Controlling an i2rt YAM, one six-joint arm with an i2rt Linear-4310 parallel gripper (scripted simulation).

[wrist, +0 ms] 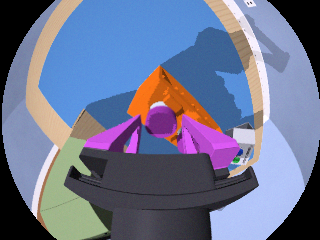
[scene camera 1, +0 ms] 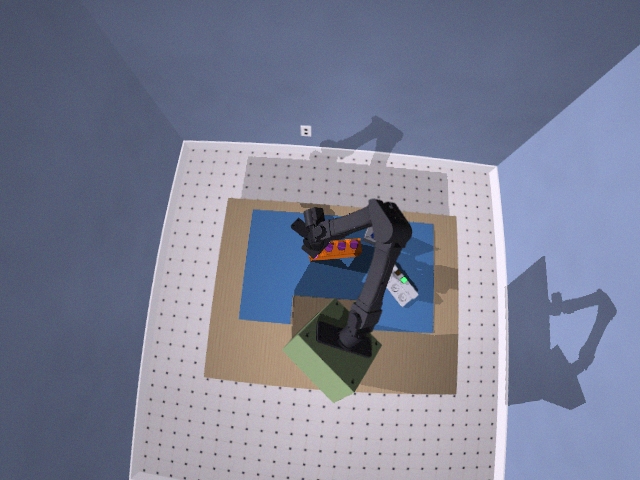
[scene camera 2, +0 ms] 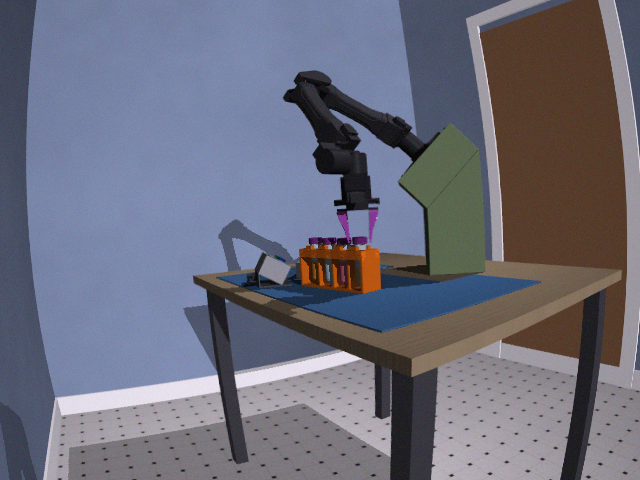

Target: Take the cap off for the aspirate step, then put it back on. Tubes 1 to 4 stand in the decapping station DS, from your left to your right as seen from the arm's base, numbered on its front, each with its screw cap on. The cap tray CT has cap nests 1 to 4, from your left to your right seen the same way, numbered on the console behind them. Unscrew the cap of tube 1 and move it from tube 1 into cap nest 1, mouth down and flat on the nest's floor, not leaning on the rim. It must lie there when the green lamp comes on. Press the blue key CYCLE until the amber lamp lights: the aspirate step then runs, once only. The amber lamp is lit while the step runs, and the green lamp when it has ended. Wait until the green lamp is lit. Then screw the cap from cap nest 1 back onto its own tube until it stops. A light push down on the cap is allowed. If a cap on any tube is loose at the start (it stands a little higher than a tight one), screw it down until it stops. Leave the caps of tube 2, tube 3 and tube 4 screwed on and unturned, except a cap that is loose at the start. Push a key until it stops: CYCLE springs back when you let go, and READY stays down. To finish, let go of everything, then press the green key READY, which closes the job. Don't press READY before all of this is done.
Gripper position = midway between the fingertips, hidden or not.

In view: the gripper (scene camera 2: 359, 242), a purple cap (wrist: 161, 121) and a grey key box (wrist: 245, 137).
The gripper shows as well in the wrist view (wrist: 161, 119).
